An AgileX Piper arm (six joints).
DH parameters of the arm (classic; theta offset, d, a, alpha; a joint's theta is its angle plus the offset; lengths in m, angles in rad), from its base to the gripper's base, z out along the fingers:
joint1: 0 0.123 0 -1.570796
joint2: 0.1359 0 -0.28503 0
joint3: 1.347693 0 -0.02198 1.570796
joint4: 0 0.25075 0 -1.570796
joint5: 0 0 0 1.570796
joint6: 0 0.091 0 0
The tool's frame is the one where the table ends.
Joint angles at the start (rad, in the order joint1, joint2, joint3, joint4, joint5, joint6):
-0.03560, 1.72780, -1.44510, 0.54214, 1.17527, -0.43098
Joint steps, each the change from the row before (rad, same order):
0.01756, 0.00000, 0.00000, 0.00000, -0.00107, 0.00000
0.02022, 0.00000, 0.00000, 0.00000, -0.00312, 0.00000
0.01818, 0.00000, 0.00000, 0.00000, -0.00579, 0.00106
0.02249, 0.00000, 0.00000, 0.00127, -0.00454, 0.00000
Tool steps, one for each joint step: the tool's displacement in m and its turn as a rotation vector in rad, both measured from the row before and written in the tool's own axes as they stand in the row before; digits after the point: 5 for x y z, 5 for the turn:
-0.00043, 0.00555, 0.00277, -0.00558, 0.00604, -0.01493
-0.00065, 0.00633, 0.00318, -0.00567, 0.00522, -0.01718
-0.00083, 0.00558, 0.00286, -0.00391, 0.00196, -0.01438
-0.00081, 0.00712, 0.00352, -0.00708, 0.00429, -0.01857

